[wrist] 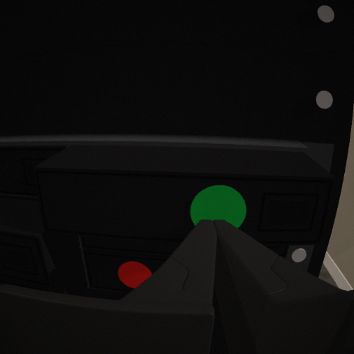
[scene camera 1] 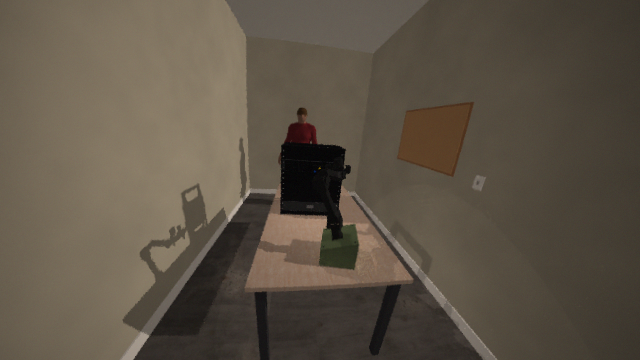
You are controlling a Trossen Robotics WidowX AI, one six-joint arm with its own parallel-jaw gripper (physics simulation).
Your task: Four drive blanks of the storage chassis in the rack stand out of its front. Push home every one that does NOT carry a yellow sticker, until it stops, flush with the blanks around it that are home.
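Frame: origin at the arm's base, x ahead, y left, z up, level; centimetres.
Seen in the pictures: arm's base, link origin: (scene camera 1: 337, 236).
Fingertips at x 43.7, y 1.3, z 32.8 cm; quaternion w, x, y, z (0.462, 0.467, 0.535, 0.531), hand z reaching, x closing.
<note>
Offsets run from my fingertips to a thing's top centre. "*": to the spot under its first point. Level surfaces: height alone.
In the wrist view a dark blank (wrist: 120, 202) with a green sticker (wrist: 219, 206) stands out of the chassis front at the upper right; its top face shows. Below it, a blank (wrist: 102, 265) with a red sticker (wrist: 134, 274) sits further back. At the left edge, part of another blank (wrist: 19, 256) appears to stand out; no sticker shows on it. My gripper (wrist: 210, 231) is shut and empty, its tips over the green sticker's lower edge; I cannot tell whether they touch. In the scene view, small yellow @(* dx -1.3, dy +11.6, dz -2.1 cm) (scene camera 1: 320, 168) and blue @(* dx -1.5, dy +15.3, dz -4.8 cm) (scene camera 1: 315, 171) spots show on the rack, beside the arm.
The black rack @(dx +17.4, dy +19.1, dz +13.3 cm) (scene camera 1: 295, 206) stands on the wooden table @(dz -46.5 cm) (scene camera 1: 280, 230), in front of a person in red (scene camera 1: 301, 133). The arm rises from a green base block (scene camera 1: 339, 252). Round grey rack holes (wrist: 324, 99) line the right post. A corkboard (scene camera 1: 436, 138) hangs on the right wall.
</note>
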